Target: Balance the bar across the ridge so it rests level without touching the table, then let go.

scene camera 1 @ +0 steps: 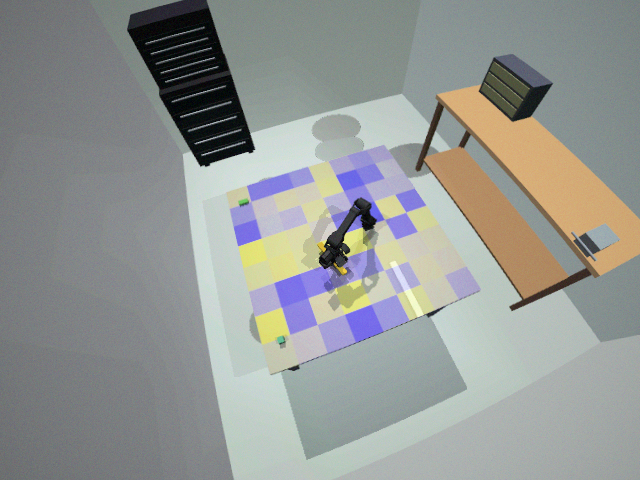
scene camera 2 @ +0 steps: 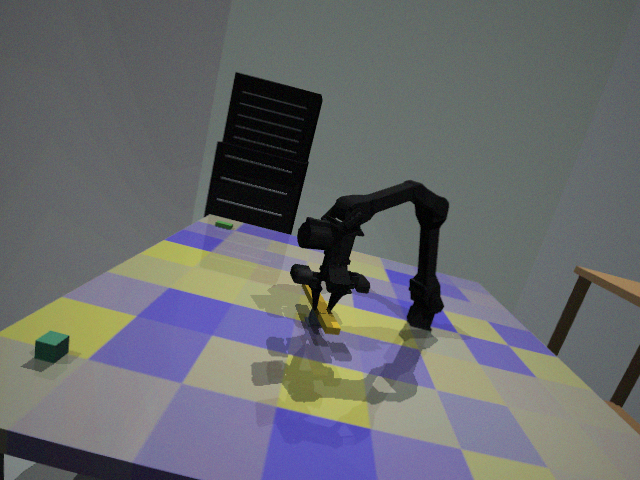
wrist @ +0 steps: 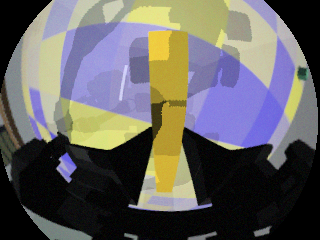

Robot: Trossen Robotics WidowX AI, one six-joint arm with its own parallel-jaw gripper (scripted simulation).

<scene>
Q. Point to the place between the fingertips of my gripper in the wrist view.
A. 167, 130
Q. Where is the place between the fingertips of my gripper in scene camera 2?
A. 321, 310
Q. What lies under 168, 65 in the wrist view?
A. A bar.
</scene>
